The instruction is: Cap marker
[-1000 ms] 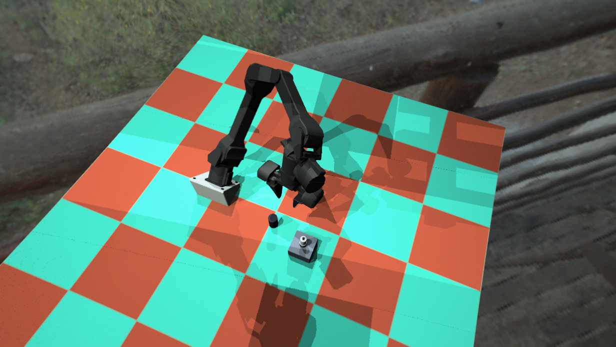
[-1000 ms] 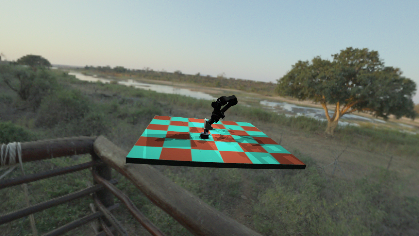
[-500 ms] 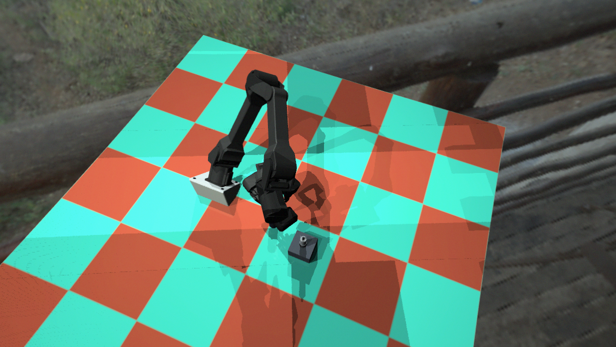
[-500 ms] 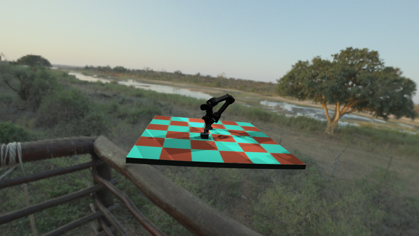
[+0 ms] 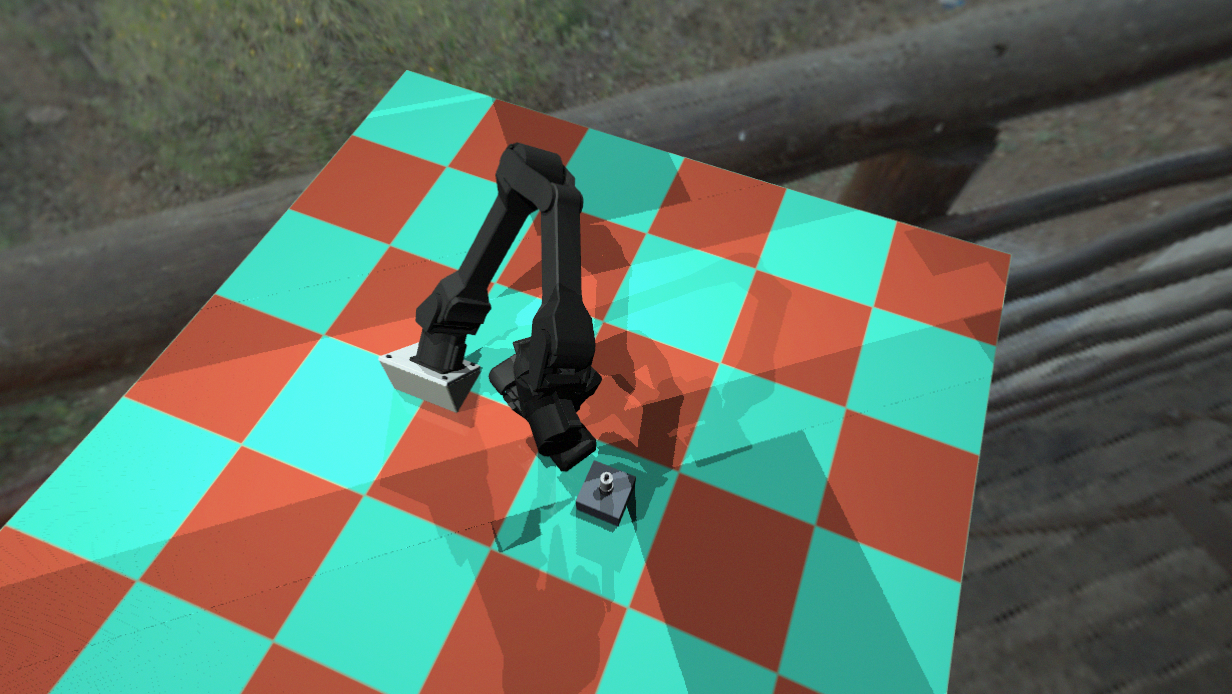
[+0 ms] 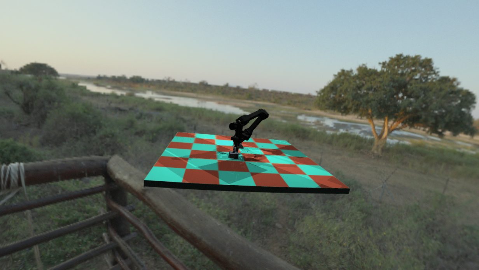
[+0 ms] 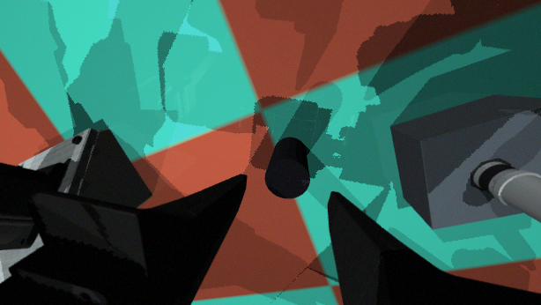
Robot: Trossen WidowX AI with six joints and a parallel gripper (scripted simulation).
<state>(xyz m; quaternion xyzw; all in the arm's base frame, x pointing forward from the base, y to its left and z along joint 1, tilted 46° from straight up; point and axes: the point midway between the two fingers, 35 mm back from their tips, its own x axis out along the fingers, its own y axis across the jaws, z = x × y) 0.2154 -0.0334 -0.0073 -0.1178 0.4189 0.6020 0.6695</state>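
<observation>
Now: gripper tip 3 cm above the marker cap. The rest, counted from my gripper tip: grey holder block: 12 cm ahead, 4 cm below, 3 cm to the right.
</observation>
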